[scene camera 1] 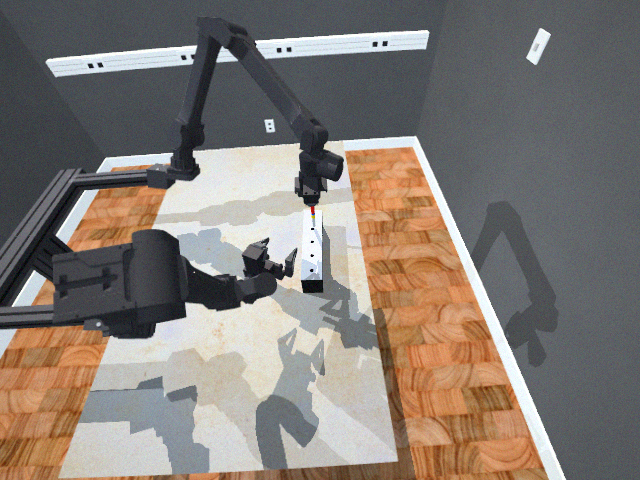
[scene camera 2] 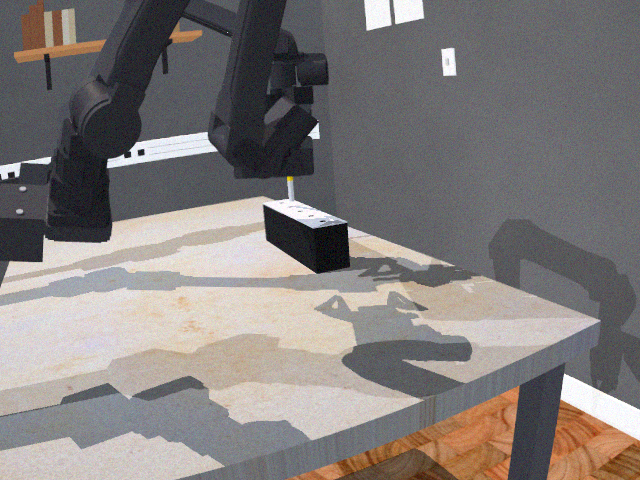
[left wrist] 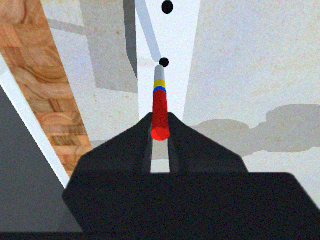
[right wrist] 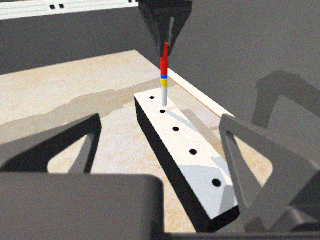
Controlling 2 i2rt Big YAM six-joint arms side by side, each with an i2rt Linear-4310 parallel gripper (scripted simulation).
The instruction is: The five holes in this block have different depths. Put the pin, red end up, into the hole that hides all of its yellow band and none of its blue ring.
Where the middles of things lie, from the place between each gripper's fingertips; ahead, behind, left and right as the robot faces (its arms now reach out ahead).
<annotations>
I see my left gripper 17 cm above the block [scene camera 2: 319, 241], 7 cm to the left of it and 1 cm past it. From my left hand the other things lie so: pin [left wrist: 160, 131] 4 cm below.
My right hand is 100 mm short of the pin, 170 mm to the right of it and 50 mm above it. Round my right hand: block: 90 mm ahead, 110 mm to the left, 180 mm below.
</annotations>
